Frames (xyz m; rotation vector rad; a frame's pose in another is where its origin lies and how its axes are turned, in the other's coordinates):
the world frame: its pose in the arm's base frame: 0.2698 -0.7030 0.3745 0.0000 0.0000 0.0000
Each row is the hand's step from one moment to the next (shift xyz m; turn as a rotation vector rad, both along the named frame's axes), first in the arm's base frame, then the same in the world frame.
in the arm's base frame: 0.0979 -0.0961 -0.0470 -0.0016 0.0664 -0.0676
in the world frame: 0.0979 -0.0961 -0.0470 -0.0016 0.0664 -0.0676
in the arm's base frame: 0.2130 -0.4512 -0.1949 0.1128 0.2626 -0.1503
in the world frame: 0.2130 -0.4512 -0.1949 0.1128 0.2626 -0.1503
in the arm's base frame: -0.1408 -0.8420 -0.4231 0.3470 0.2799 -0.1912
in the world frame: -0.1408 -0.8420 -0.4231 0.3470 0.2799 -0.1912
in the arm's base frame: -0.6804 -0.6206 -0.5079 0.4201 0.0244 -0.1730
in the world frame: -0.6804 -0.6206 -0.5079 0.4201 0.0244 -0.1730
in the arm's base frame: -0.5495 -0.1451 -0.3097 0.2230 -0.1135 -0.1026
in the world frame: -0.5495 -0.1451 -0.3097 0.2230 -0.1135 -0.1026
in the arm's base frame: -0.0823 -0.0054 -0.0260 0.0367 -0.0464 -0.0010
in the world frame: -0.0823 -0.0054 -0.0260 0.0367 -0.0464 -0.0010
